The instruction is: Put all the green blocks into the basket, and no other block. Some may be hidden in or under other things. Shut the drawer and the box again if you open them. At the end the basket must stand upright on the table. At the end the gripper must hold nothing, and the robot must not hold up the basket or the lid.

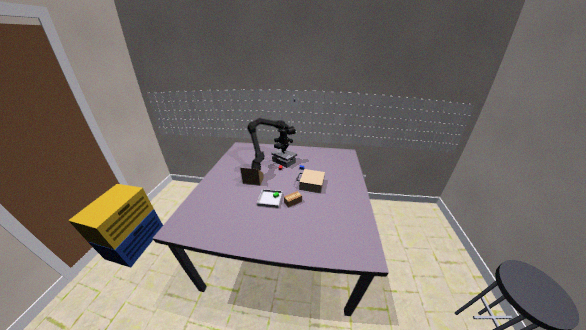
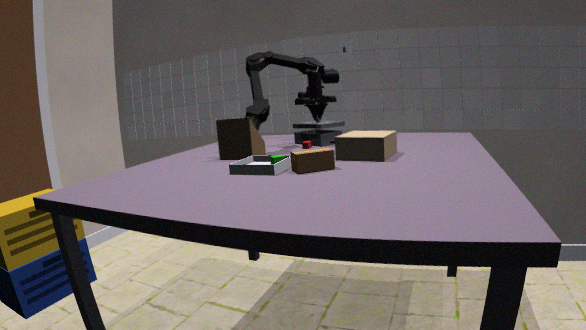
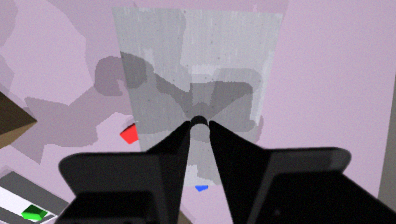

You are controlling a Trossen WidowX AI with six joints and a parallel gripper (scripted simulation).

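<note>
My hand is 500 mm to the left of the small brown box, 200 mm short of it and 100 mm above it. From my hand the other things lie so: red block (130 mm to the right, 120 mm below); then flat lid (40 mm below); then tray (510 mm to the right, 120 mm below, 50 mm ahead).
</note>
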